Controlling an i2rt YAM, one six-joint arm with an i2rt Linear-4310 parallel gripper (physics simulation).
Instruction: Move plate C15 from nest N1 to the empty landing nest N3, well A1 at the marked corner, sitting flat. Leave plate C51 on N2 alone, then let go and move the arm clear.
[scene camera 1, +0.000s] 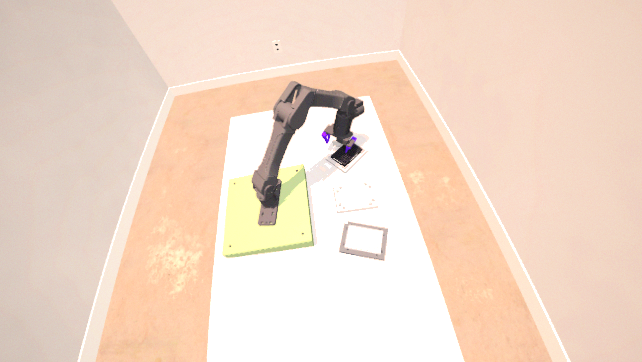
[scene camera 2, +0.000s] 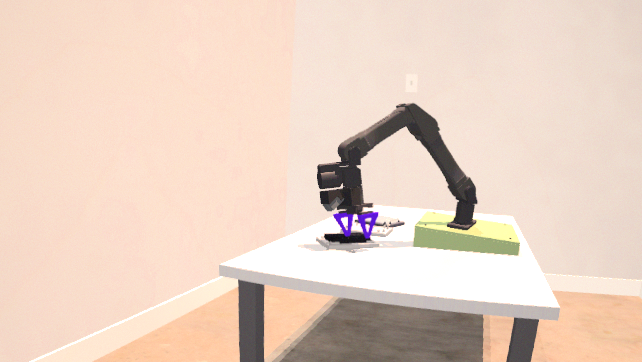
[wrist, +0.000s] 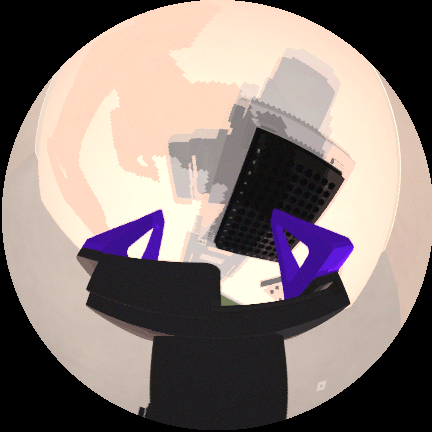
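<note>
A black well plate (scene camera 1: 343, 157) (scene camera 2: 332, 238) (wrist: 255, 185) lies in a pale nest (scene camera 1: 345, 170) (scene camera 2: 346, 245) at the far end of the row; it looks flat. My gripper (scene camera 1: 337, 146) (scene camera 2: 358, 236) (wrist: 217, 214) is open, with nothing between its purple fingers. It is low at this plate: one finger overlaps the plate in the wrist view, the other stands off its side. A whitish nest with small pegs (scene camera 1: 357, 209) (scene camera 2: 384, 232) is in the middle and looks empty. A grey-rimmed nest (scene camera 1: 345, 240) (scene camera 2: 398, 223) is nearest in scene view 1; its inside is white, and I cannot tell whether a plate fills it. Labels and A1 marks are unreadable.
The arm stands on a yellow-green block (scene camera 1: 245, 220) (scene camera 2: 462, 243) beside the row of nests. All stand on a white table (scene camera 1: 320, 310) (scene camera 2: 390, 275). The arm arches above the table toward the far nest.
</note>
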